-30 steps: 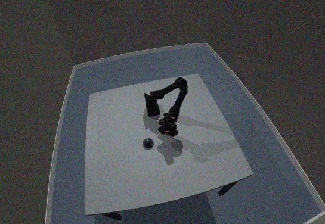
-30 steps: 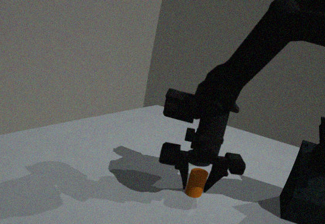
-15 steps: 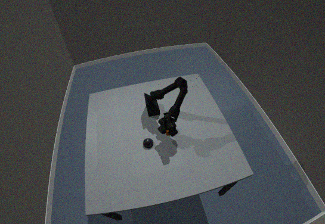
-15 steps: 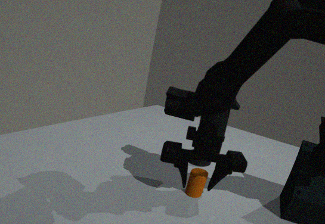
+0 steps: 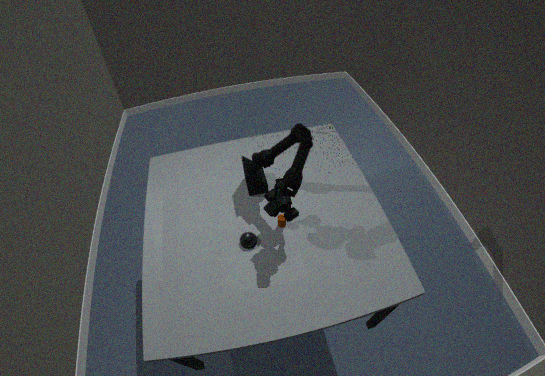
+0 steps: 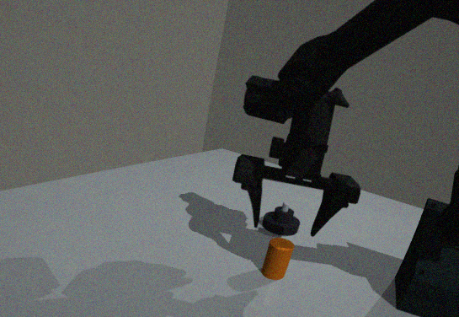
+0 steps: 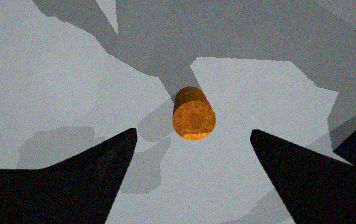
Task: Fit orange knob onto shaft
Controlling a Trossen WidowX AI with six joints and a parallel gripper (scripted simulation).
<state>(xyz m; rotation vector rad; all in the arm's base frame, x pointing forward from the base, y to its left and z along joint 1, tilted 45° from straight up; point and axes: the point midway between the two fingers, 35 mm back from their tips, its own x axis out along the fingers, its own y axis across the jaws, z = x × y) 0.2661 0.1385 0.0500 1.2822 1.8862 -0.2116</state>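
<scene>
My gripper tip is now 4 cm above the orange knob. The rest, counted from my gripper tip: round dark pedestal (8 cm ahead, 17 cm to the right, 5 cm below).
</scene>
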